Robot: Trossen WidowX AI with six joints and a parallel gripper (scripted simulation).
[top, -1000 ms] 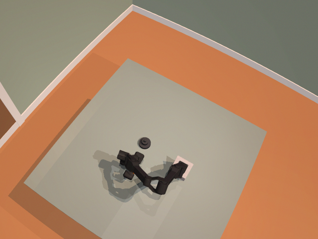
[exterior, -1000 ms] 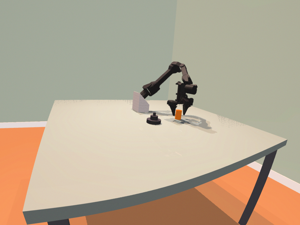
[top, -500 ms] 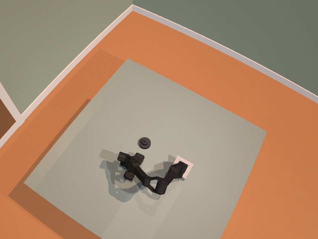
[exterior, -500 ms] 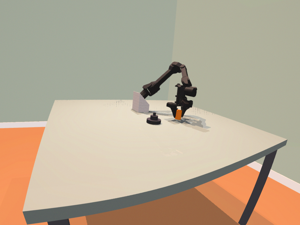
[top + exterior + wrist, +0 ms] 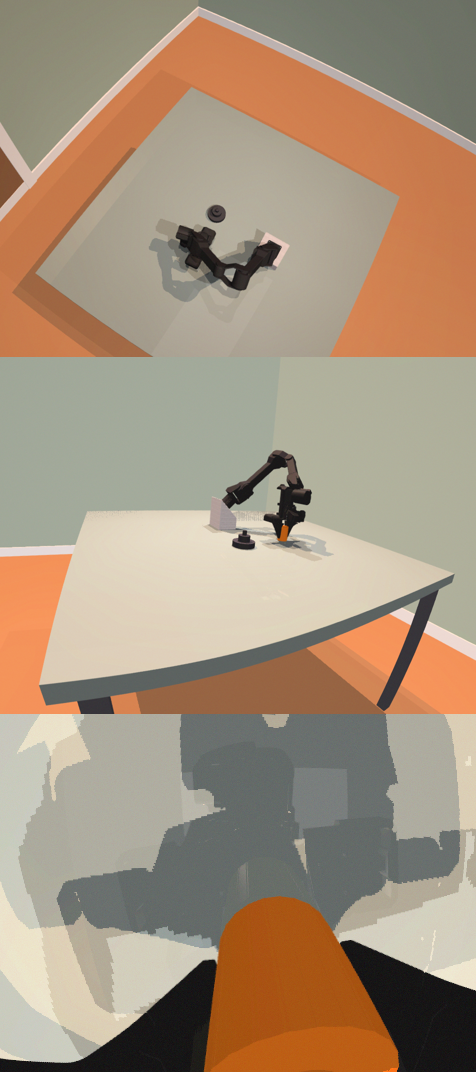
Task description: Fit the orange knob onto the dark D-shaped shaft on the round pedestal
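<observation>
My gripper tip is now 4 cm short of the dark pedestal, 21 cm to the left of it and 2 cm below it. The rest, counted from my gripper tip: orange knob: 2 cm above.
</observation>
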